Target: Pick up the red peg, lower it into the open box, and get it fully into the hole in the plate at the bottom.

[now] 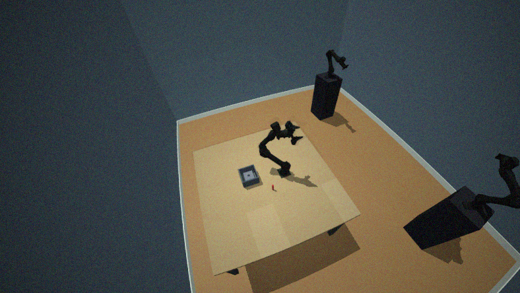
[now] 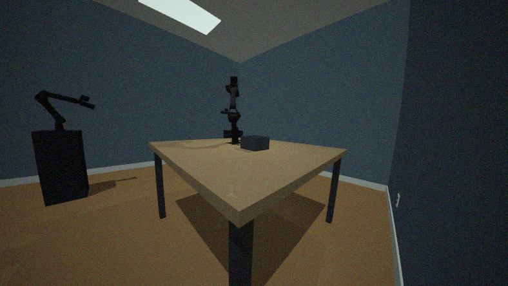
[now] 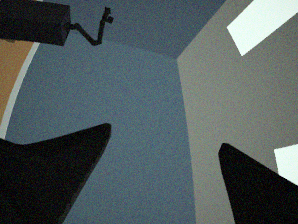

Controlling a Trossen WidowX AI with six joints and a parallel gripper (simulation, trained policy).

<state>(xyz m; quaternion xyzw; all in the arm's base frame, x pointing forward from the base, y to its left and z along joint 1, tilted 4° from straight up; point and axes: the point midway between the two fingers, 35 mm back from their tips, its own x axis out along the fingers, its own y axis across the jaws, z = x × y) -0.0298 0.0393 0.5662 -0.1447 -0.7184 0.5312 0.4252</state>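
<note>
Right now the red peg is 260 mm ahead of my gripper tip, 50 mm to the left of it and 540 mm below it. The rest, counted from my gripper tip: dark box 420 mm ahead, 160 mm to the right, 560 mm below.
</note>
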